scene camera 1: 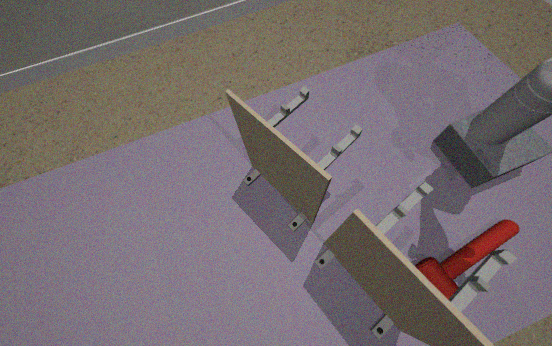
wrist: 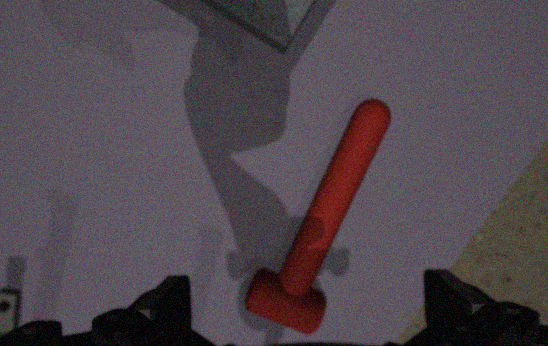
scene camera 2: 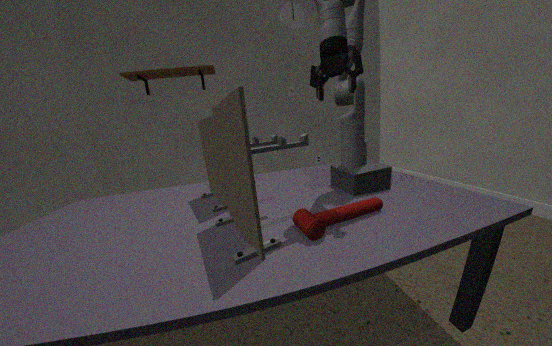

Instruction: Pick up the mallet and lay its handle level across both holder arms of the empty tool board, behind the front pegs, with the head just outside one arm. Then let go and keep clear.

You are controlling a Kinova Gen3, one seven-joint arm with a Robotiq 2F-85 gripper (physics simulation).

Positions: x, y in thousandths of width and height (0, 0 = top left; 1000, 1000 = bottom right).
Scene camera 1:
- red mallet: 800, 796, on the table
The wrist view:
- gripper: 557, 863
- red mallet: 525, 863
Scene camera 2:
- gripper: 608, 279
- red mallet: 568, 655
